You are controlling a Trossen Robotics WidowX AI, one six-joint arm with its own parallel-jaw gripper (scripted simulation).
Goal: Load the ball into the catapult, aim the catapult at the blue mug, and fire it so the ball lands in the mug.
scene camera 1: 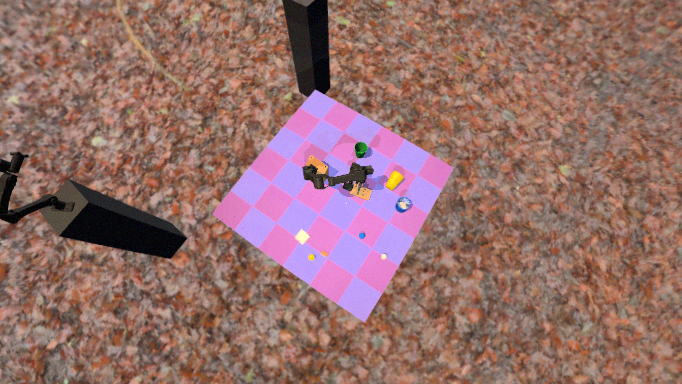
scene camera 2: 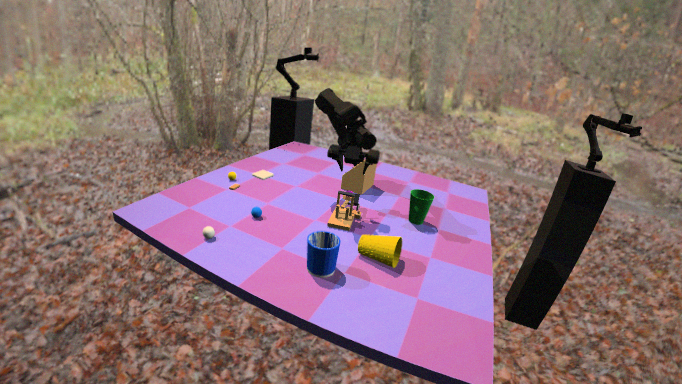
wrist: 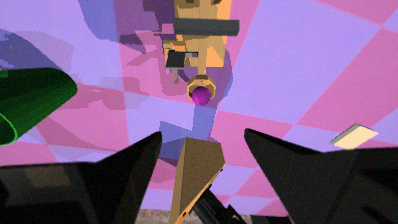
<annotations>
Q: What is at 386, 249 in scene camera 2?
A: A yellow cup.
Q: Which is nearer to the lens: the catapult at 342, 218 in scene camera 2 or the blue mug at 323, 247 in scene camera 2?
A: The blue mug.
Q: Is my gripper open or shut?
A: Open.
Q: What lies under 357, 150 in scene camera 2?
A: My gripper.
</annotations>
